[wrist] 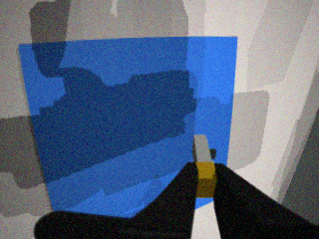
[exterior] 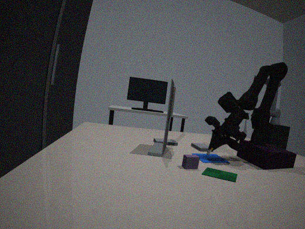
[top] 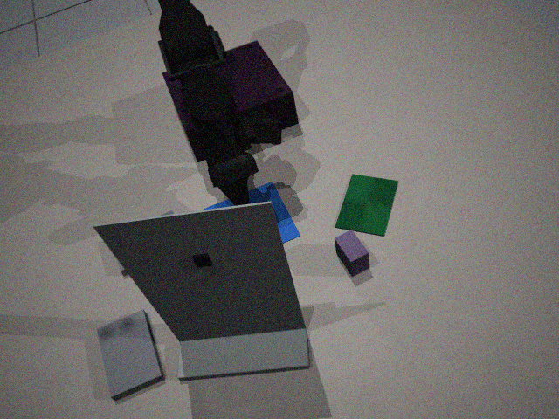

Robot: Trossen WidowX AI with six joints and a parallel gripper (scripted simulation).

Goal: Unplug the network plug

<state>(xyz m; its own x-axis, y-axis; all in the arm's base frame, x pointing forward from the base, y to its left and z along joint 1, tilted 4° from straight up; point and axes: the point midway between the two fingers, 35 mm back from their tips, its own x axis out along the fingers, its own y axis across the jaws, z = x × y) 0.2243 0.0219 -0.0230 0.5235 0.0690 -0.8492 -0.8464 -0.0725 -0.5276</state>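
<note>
Now: the blue marked square 3 cm below my gripper tip and 1 cm behind it. Round my gripper tip: network plug (right at my gripper tip); then purple cube (13 cm to the left, 11 cm ahead, 1 cm below); then green flat patch (18 cm to the left, 3 cm below, 2 cm ahead).
</note>
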